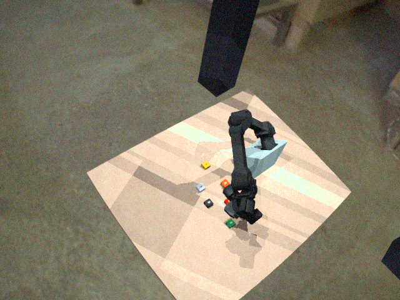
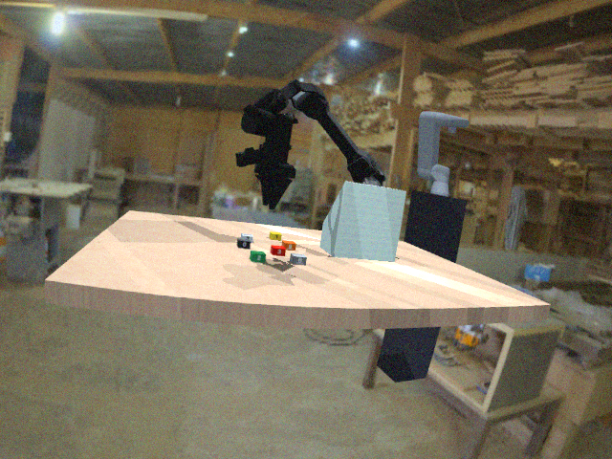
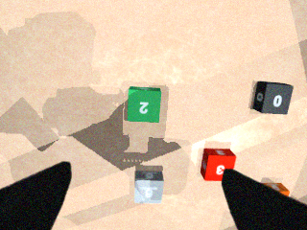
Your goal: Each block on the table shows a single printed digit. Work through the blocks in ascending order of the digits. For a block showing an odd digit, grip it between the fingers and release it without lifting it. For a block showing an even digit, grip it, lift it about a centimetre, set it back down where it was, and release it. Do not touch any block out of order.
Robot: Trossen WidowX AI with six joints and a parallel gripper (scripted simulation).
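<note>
Now: the black block 140 mm to the right of my gripper tip, 110 mm below it and 20 mm ahead of it. Round my gripper tip: red block: 110 mm below, 80 mm to the right, 60 mm behind; grey block: 110 mm below, 90 mm behind; green block: 110 mm below, 10 mm ahead.
</note>
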